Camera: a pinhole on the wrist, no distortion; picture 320 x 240 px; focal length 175.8 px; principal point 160.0 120.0 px. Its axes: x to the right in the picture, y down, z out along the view. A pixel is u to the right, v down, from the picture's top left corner.
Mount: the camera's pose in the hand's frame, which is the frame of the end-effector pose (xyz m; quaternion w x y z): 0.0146 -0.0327 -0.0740 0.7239 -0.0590 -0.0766 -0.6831
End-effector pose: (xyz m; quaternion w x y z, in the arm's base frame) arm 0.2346 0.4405 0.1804 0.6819 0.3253 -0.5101 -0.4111
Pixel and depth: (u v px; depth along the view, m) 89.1 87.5 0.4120
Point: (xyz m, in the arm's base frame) -0.0166 0.5992 0.4004
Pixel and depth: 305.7 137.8 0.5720
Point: -0.3999 0.1806 0.0380
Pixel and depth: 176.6 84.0 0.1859
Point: 0.1198 0.4553 0.1836
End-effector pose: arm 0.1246 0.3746 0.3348 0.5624 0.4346 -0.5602 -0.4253
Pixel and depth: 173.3 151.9 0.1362
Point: 0.0630 0.3353 0.3289
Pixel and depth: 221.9 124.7 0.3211
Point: -0.1374 0.3310 0.2593
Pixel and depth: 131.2 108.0 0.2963
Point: -0.0832 0.4069 0.3967
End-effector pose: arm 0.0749 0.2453 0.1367 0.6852 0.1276 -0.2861 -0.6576
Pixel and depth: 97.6 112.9 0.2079
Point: 0.0753 0.2807 0.2721
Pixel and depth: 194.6 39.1 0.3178
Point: -0.0945 0.4247 0.2811
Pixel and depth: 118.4 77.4 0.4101
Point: 0.0167 0.4208 0.4353
